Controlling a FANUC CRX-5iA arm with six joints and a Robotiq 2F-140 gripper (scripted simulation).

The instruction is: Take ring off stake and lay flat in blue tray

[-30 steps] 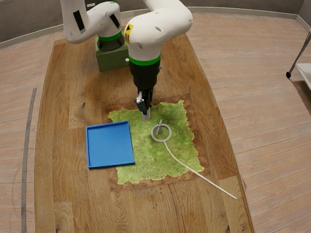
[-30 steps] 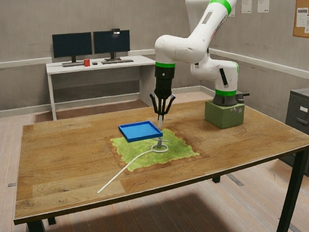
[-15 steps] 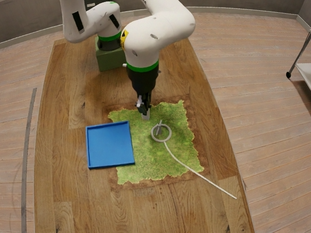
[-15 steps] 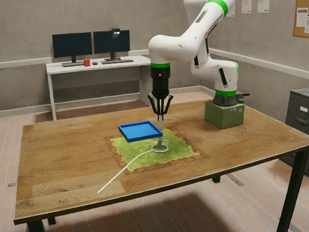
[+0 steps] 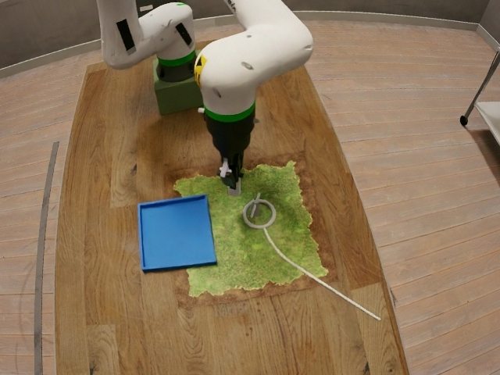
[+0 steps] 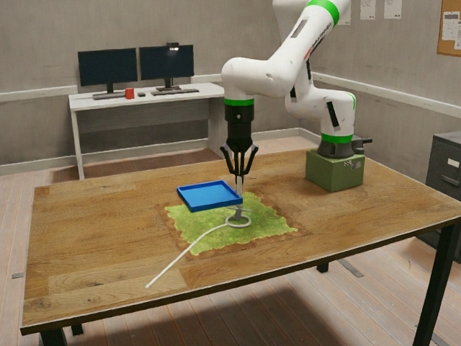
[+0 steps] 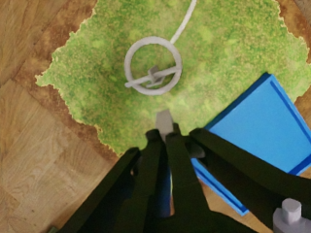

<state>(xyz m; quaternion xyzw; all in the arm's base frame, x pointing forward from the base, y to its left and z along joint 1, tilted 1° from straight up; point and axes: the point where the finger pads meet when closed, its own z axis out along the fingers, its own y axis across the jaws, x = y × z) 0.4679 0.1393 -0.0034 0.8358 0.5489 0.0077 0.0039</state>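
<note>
My gripper is now 8 cm above the grey stake, 4 cm to the right of it and 2 cm short of it. Round my hand: blue tray (16 cm to the right, 10 cm below, 6 cm ahead); ring (10 cm below, 6 cm to the left, 3 cm ahead).
</note>
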